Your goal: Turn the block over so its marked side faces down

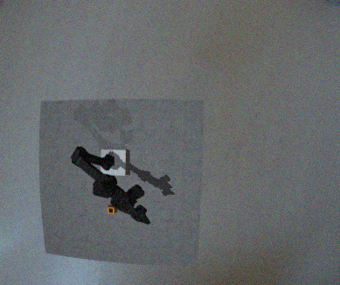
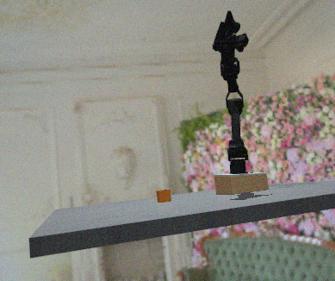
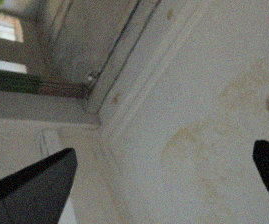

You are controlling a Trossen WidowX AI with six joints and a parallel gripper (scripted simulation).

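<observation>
The orange block lies 65 cm below my gripper tip, 34 cm to the right of it and 22 cm ahead of it.
</observation>
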